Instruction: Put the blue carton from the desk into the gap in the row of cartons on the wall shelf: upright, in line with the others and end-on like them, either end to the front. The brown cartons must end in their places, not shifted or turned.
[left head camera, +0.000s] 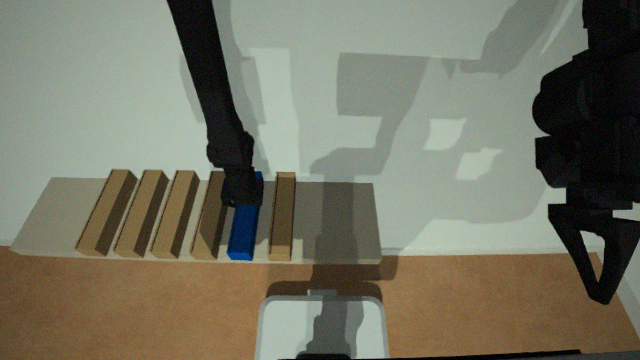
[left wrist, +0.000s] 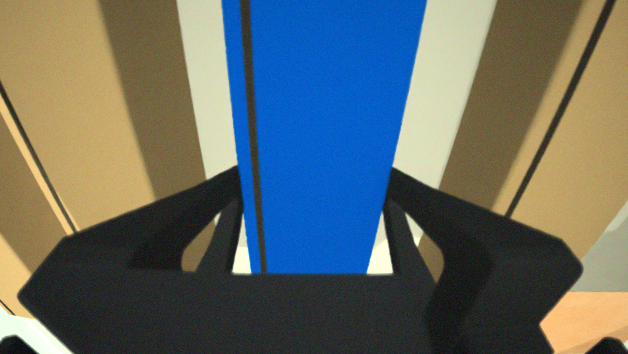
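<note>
The blue carton (left head camera: 243, 232) (left wrist: 325, 100) stands end-on in the gap between the brown carton (left head camera: 209, 225) (left wrist: 135, 125) on its left and the brown carton (left head camera: 282, 220) (left wrist: 565, 150) on its right, with a strip of space on each side. Its front end is about level with theirs. My left gripper (left head camera: 243, 201) (left wrist: 313, 178) is shut on it, one finger on each side. Whether its underside touches the wall shelf (left head camera: 45, 215) is hidden. My right gripper (left head camera: 602, 295) is open and empty, away from the shelf at the right.
Three more brown cartons (left head camera: 107, 215) (left head camera: 142, 215) (left head camera: 176, 215) stand in the row farther left. The pale wall (left head camera: 100, 90) rises behind the shelf. An orange-brown floor (left head camera: 150, 305) lies below, with a light rounded panel (left head camera: 280, 330) at the bottom. Shadows of the arms fall across wall and shelf.
</note>
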